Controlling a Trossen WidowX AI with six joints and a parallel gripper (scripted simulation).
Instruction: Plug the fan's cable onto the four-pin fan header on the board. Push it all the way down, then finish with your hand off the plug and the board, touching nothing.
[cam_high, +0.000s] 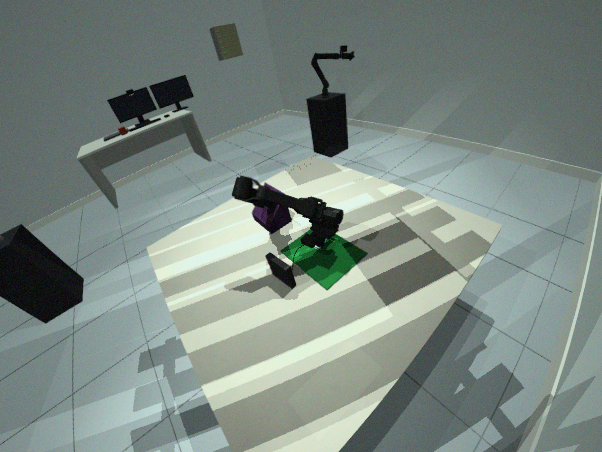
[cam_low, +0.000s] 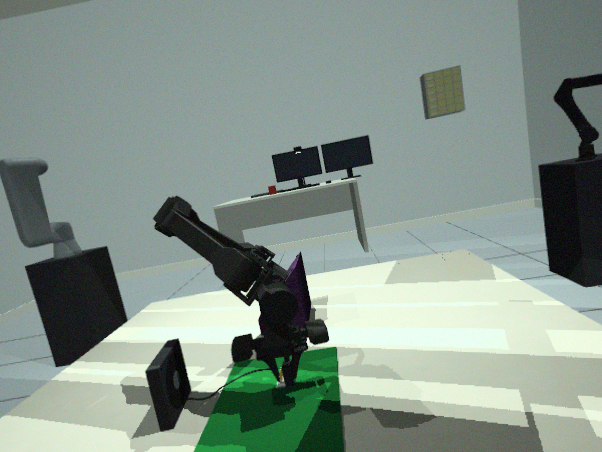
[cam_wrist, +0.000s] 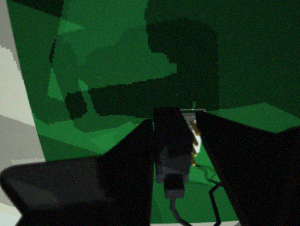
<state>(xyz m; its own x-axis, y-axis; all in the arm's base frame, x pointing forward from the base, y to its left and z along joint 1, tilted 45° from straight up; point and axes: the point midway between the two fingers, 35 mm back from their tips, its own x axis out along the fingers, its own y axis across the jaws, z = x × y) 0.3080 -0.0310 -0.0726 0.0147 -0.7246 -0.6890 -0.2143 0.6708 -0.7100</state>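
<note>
The black fan plug is 10 mm behind my gripper tip and 10 mm above it. Round my gripper tip: green board (30 mm below, 30 mm ahead, 20 mm to the right); then black fan (220 mm to the right, 40 mm above, 20 mm ahead); then pale header (20 mm below, 10 mm to the right, 10 mm behind).
</note>
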